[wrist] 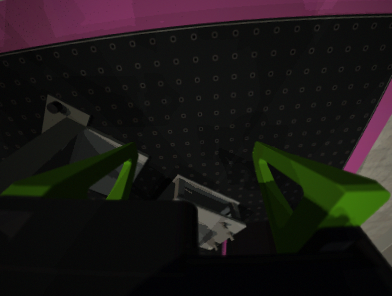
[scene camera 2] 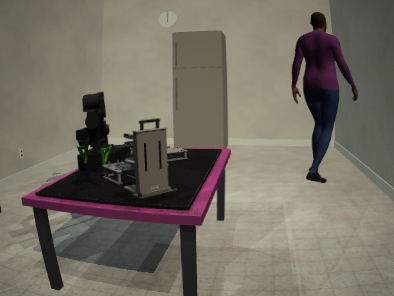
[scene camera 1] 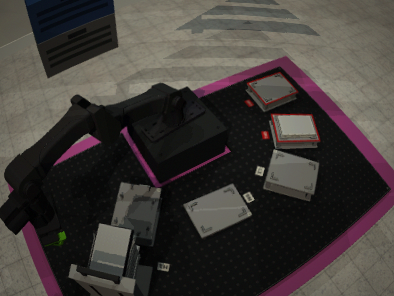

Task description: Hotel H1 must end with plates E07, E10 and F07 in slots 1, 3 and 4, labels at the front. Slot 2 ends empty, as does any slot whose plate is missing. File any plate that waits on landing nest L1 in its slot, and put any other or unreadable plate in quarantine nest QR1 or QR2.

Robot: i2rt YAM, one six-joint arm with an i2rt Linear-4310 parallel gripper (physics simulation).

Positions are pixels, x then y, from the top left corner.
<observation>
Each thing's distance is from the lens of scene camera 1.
grey nest (scene camera 1: 216, 211): 1.08 m
rack top and handle (scene camera 1: 75, 272): 0.78 m
The marked spots on the grey nest and the rack top and handle are 0.50 m apart.
</observation>
